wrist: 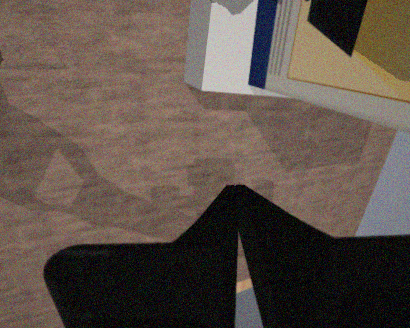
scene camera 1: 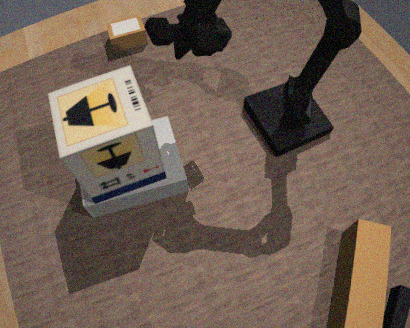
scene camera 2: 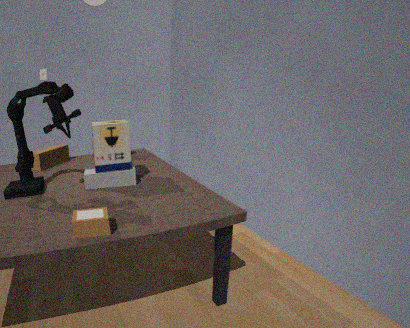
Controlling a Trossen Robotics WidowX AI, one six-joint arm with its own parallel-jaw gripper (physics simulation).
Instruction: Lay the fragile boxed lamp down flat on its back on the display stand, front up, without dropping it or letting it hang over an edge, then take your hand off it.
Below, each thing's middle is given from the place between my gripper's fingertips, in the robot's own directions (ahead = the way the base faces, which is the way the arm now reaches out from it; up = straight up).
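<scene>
The boxed lamp (scene camera 1: 105, 137) is 190 mm ahead of my hand, 110 mm to the left of it and 70 mm below it. As for the display stand (scene camera 1: 176, 182), I see that it sits 110 mm to the left of my hand as well, but 180 mm ahead of it and 210 mm below it.
</scene>
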